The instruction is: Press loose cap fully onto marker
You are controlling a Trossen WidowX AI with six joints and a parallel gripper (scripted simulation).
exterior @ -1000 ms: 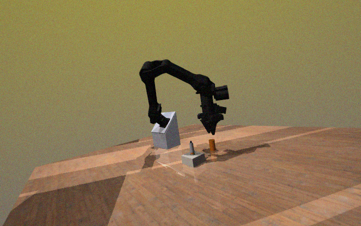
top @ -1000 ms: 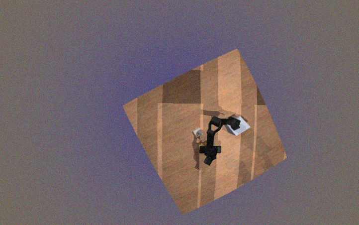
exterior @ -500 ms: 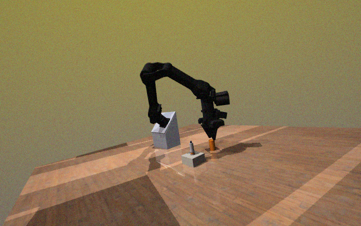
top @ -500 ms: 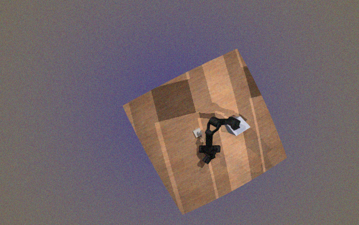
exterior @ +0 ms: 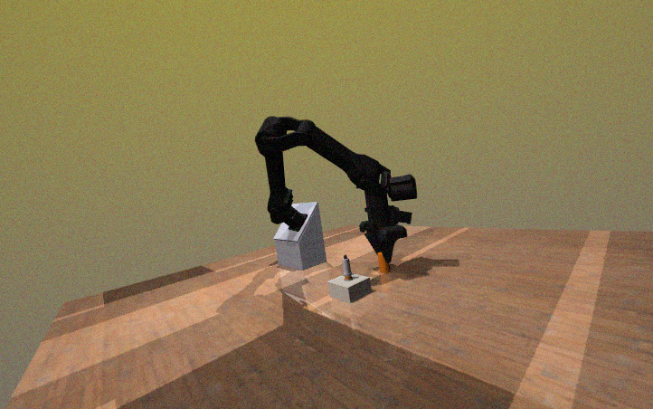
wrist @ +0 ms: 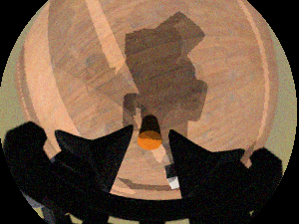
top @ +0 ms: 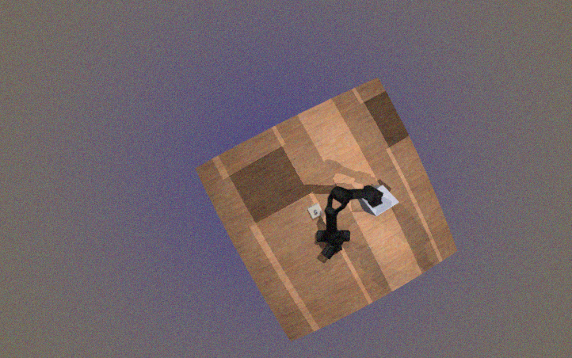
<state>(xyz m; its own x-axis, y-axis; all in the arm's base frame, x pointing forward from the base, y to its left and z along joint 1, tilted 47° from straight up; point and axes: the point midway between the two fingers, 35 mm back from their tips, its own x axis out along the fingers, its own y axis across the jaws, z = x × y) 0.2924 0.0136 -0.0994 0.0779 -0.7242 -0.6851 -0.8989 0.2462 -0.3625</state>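
The orange cap is 10 mm below my gripper tip. From my gripper tip the other things lie so: grey marker: 30 mm ahead, 160 mm to the right, 40 mm above; grey holder block: 30 mm ahead, 160 mm to the right, 10 mm below.
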